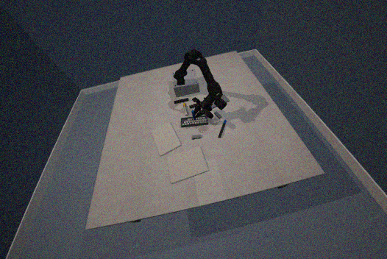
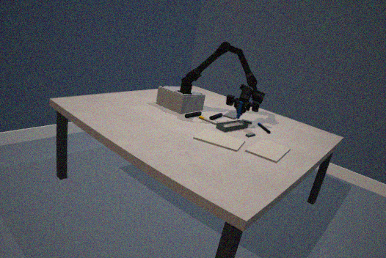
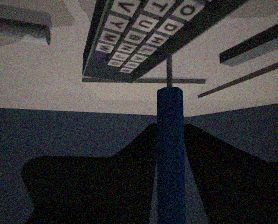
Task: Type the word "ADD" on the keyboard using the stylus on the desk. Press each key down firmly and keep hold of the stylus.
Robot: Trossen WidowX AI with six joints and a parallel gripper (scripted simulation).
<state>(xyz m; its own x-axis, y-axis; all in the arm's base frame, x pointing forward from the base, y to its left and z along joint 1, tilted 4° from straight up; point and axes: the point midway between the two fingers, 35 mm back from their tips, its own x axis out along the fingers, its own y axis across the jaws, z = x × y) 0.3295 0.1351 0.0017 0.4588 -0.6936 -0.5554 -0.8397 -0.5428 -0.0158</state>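
My gripper tip is 100 mm short of the small grey block, 10 mm to the right of it and 90 mm above it. Also, from my gripper tip: blue stylus: 10 mm below; then stylus tip: 50 mm below; then white-and-yellow marker: 150 mm behind, 90 mm to the right, 80 mm below.
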